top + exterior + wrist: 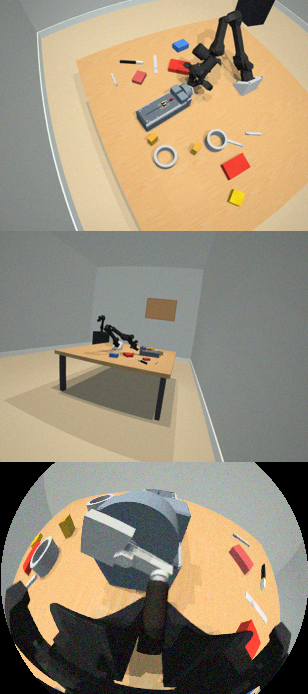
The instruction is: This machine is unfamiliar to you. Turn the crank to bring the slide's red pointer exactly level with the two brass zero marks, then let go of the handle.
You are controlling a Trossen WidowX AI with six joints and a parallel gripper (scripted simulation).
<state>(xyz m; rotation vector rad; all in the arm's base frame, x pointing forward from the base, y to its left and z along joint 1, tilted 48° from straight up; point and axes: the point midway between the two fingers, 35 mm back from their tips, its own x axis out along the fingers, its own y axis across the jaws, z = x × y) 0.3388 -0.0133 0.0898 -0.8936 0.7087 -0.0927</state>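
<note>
Right now my gripper tip is 120 mm short of the red pointer, 50 mm to the right of it and 30 mm below it. Also, from my gripper tip: red block (200 mm ahead, 190 mm to the right, 40 mm below); dark crank handle (20 mm behind, 20 mm above); black marker (310 mm to the right, 190 mm ahead, 40 mm below).
</note>
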